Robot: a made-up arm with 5 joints.
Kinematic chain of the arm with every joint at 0, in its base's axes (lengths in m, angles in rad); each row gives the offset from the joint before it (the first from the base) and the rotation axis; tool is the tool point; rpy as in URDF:
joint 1: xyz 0 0 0.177 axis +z
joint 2: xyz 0 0 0 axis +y
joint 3: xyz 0.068 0 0.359 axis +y
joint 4: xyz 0.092 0 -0.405 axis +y
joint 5: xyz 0.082 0 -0.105 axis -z
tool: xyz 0 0 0 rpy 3.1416 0 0
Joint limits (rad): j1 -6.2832..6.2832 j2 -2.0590..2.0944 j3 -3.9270..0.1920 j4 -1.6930..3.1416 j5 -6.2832..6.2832
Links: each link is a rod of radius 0.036 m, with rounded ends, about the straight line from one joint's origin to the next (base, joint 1, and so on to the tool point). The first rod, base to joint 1, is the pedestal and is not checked.
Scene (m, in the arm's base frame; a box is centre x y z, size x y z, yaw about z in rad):
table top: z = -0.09
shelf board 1: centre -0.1 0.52 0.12 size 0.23 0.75 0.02 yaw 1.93
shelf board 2: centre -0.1 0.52 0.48 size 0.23 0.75 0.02 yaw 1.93
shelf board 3: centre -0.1 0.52 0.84 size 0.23 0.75 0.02 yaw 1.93
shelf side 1: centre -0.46 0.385 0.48 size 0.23 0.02 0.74 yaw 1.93
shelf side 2: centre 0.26 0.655 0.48 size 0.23 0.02 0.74 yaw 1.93
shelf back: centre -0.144 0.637 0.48 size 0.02 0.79 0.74 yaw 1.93
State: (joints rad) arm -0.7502 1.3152 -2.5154 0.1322 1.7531
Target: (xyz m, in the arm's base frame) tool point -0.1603 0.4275 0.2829
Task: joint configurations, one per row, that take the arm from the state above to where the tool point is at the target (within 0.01 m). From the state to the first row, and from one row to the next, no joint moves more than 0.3 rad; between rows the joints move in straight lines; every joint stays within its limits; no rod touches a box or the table.
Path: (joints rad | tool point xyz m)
1: -0.5641 1.1655 -2.3194 0.3651 2.0038 | 0.7577 -0.4794 0.1604
2: -0.3781 1.0158 -2.1235 0.5980 2.2546 | 0.8059 -0.3201 0.1581
3: -0.1920 0.8661 -1.9275 0.8308 2.5053 | 0.8047 -0.1564 0.1571
4: -0.0059 0.7163 -1.7316 1.0637 2.7560 | 0.7564 -0.0045 0.1589
5: 0.1801 0.5666 -1.5356 1.2966 3.0067 | 0.6689 0.1218 0.1642
6: 0.3662 0.4169 -1.3397 1.5295 3.2575 | 0.5541 0.2125 0.1736
7: 0.6267 0.3121 -1.2432 1.4411 3.0067 | 0.4658 0.3373 0.1982
8: 0.8873 0.2073 -1.1466 1.3528 2.7560 | 0.3502 0.4300 0.2204
9: 1.1479 0.1026 -1.0501 1.2644 2.5053 | 0.2184 0.4853 0.2401
10: 1.4084 -0.0022 -0.9535 1.1761 2.2546 | 0.0822 0.5014 0.2572
11: 1.6690 -0.1070 -0.8570 1.0877 2.0038 | -0.0473 0.4805 0.2715
12: 1.9295 -0.2118 -0.7605 0.9994 1.7531 | -0.1603 0.4275 0.2829

